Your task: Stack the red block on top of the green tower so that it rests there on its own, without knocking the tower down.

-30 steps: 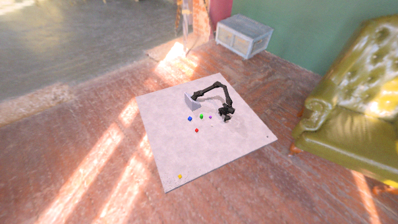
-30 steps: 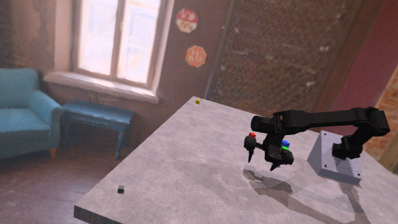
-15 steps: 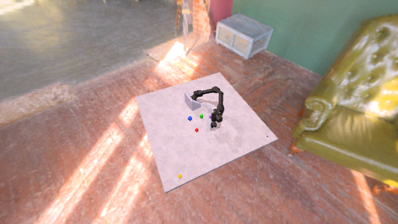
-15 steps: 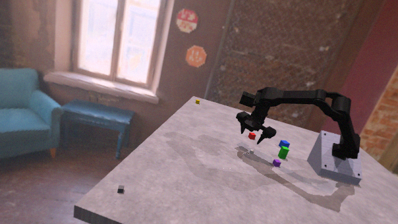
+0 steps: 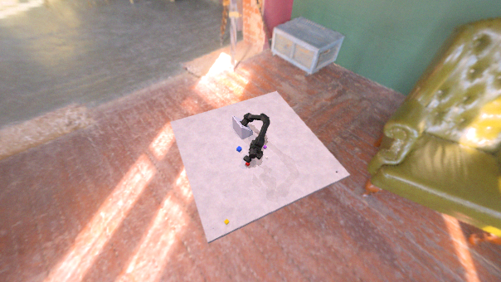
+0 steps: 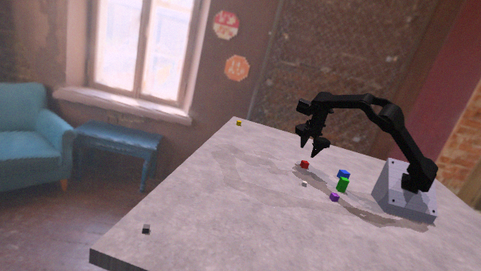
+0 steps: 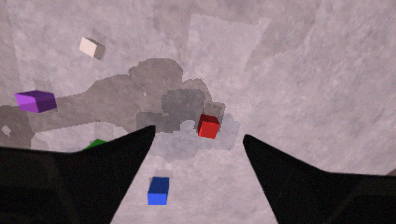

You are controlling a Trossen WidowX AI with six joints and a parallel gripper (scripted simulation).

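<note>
Right now the red block is 20 mm behind my gripper tip, 30 mm to the right of it and 70 mm below it. Also, from my gripper tip: small white cube 10 mm behind, 160 mm to the left, 80 mm below; blue block 200 mm behind, 40 mm to the right, 70 mm below; purple block 120 mm behind, 200 mm to the left, 70 mm below.
</note>
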